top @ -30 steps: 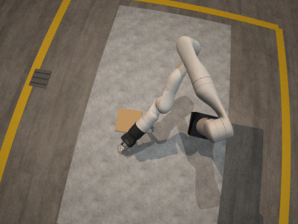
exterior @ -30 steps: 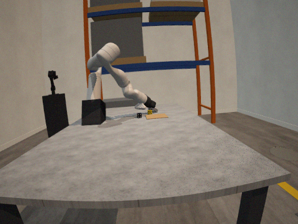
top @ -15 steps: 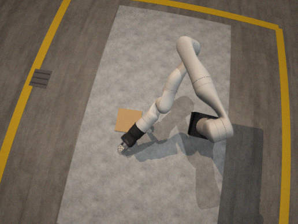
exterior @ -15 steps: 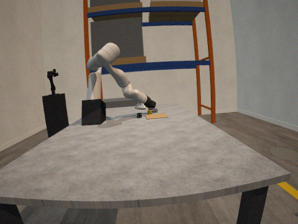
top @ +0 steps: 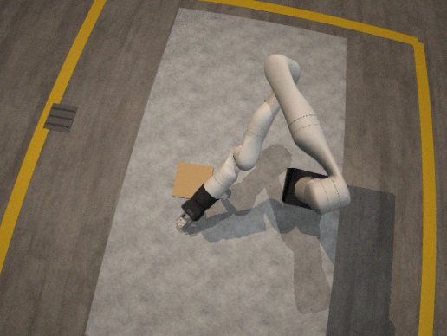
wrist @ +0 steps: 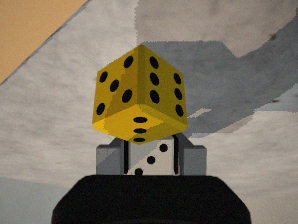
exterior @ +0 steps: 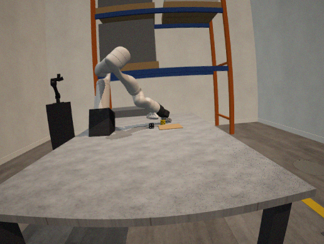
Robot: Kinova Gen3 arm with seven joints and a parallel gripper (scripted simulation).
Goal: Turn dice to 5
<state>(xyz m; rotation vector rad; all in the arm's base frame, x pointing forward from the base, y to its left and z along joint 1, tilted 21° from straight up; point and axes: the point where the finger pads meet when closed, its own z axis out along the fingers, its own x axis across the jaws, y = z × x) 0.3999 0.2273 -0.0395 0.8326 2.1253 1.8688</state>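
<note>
Right now the yellow die is 6 cm to the right of my hand and 3 cm behind it. From my hand the other things lie so: white die 1 cm to the left; tan mat 16 cm to the right, 2 cm below, 1 cm ahead; black die 17 cm to the right, 10 cm behind.
</note>
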